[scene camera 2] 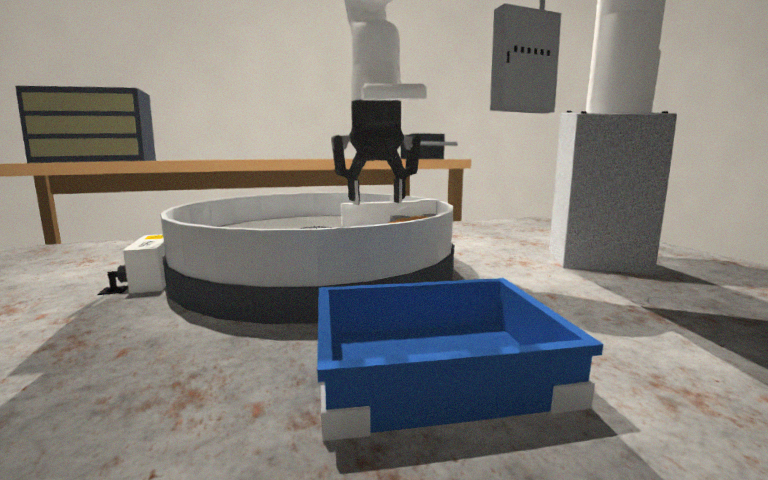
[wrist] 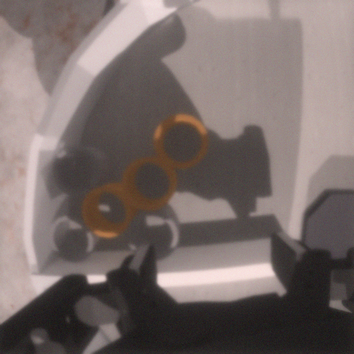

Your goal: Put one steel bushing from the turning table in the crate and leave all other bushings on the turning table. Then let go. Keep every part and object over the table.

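Note:
The white-walled turning table stands behind the blue crate, whose visible inside holds no bushing. In the wrist view, grey steel bushings stand in a corner of the turning table: one at lower left, one right of it, and a dim, shadowed one above. Three orange bushings form a diagonal row; the lower two are close to the right-hand steel one. My gripper is partly open and empty, above the divider wall. Its left finger is near the right-hand steel bushing.
A white divider wall runs beside the bushings. A dark many-sided hub stands at the right in the wrist view. A white motor box adjoins the turning table's left side. A grey pedestal stands at the right.

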